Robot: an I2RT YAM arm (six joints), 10 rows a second.
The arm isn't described. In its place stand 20 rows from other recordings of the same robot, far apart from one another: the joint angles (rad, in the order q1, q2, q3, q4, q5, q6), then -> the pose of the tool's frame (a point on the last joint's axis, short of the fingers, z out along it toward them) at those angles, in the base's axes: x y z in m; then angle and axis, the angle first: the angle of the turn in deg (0 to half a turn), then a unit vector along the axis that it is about.
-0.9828 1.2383 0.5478 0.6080 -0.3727 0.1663 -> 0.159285 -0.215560 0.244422 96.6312 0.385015 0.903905 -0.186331
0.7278 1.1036 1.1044 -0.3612 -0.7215 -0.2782 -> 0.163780 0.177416 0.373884 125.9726 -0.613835 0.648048 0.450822
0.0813 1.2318 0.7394 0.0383 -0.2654 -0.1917 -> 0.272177 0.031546 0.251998 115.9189 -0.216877 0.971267 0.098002
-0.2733 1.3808 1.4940 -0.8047 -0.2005 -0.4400 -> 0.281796 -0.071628 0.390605 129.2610 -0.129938 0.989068 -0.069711
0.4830 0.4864 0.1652 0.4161 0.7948 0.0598 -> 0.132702 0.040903 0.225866 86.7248 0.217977 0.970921 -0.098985
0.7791 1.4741 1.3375 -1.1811 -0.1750 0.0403 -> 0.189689 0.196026 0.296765 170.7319 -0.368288 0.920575 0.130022
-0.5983 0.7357 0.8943 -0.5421 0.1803 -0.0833 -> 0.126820 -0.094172 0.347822 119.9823 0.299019 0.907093 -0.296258
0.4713 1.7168 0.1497 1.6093 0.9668 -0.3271 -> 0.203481 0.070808 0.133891 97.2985 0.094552 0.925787 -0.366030
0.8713 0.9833 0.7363 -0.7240 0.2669 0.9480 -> 0.127618 0.137086 0.242086 147.4660 0.078734 0.984064 0.159432
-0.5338 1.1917 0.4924 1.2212 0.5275 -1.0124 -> 0.196829 -0.137149 0.299199 119.0766 0.121411 0.606904 -0.785447
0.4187 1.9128 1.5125 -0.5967 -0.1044 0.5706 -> 0.379415 0.172906 0.230109 153.9986 0.059479 0.981333 0.182887
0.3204 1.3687 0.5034 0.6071 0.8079 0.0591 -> 0.261401 0.059629 0.199341 104.8584 0.180274 0.950705 -0.252313
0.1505 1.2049 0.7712 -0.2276 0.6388 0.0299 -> 0.254341 0.017102 0.248516 127.6983 0.096105 0.957733 -0.271128
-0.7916 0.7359 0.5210 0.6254 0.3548 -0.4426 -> 0.114129 -0.133153 0.339939 104.0325 0.303265 0.641633 -0.704512
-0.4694 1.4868 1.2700 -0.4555 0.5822 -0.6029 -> 0.286507 -0.167268 0.317861 153.9262 0.068579 0.892268 -0.446268
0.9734 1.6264 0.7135 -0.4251 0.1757 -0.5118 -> 0.149769 0.209082 0.113808 164.7655 -0.667423 0.742347 -0.058888
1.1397 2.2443 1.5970 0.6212 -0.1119 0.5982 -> 0.216029 0.479196 0.217120 130.4269 -0.252096 0.747529 0.614530
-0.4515 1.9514 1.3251 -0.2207 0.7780 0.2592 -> 0.364796 -0.204660 0.189166 146.0405 0.446422 0.799422 -0.402034
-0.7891 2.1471 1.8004 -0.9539 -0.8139 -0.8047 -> 0.329009 -0.294717 0.213167 136.9447 -0.064937 0.977727 0.199584
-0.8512 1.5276 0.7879 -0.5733 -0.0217 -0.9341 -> 0.170597 -0.193494 0.150460 169.7861 -0.042655 0.994685 -0.093716
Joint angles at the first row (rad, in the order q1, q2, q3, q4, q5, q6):
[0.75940 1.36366 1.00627 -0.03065 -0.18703 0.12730]
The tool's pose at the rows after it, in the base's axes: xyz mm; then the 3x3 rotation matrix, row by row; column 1 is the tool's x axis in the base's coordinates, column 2 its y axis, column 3 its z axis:
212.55 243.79 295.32; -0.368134 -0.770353 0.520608; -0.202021 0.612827 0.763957; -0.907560 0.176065 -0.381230
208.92 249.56 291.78; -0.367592 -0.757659 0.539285; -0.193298 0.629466 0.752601; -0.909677 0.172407 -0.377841
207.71 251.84 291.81; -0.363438 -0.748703 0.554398; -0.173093 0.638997 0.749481; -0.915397 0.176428 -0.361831
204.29 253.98 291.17; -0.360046 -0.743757 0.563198; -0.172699 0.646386 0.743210; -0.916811 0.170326 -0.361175
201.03 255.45 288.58; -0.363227 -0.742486 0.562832; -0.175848 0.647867 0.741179; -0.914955 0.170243 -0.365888
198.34 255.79 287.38; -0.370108 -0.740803 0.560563; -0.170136 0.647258 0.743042; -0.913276 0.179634 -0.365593
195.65 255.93 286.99; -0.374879 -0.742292 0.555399; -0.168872 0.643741 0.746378; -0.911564 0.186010 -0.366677
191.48 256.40 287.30; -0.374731 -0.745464 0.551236; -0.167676 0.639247 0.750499; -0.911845 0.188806 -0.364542
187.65 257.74 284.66; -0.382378 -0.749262 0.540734; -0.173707 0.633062 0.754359; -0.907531 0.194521 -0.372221
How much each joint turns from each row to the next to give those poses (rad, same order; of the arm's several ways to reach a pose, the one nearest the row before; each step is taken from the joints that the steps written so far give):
[0.08092 0.02736 0.00164 0.01953 0.06478 0.01363]
[0.02502 0.00904 -0.00883 0.02341 0.04477 0.01468]
[0.00982 0.00199 -0.00547 0.02534 0.02271 0.01351]
[0.01497 -0.00177 -0.00444 0.00377 0.02474 0.00293]
[0.01196 -0.00128 -0.00942 0.00320 0.01213 0.00488]
[0.00763 -0.00468 -0.00879 0.00445 0.00417 0.01189]
[0.00689 -0.00571 -0.00572 -0.00115 0.00028 0.00717]
[0.01181 -0.00898 -0.00690 0.00024 0.00519 0.00495]
[0.01221 -0.00210 -0.00893 -0.00143 0.00061 0.00714]

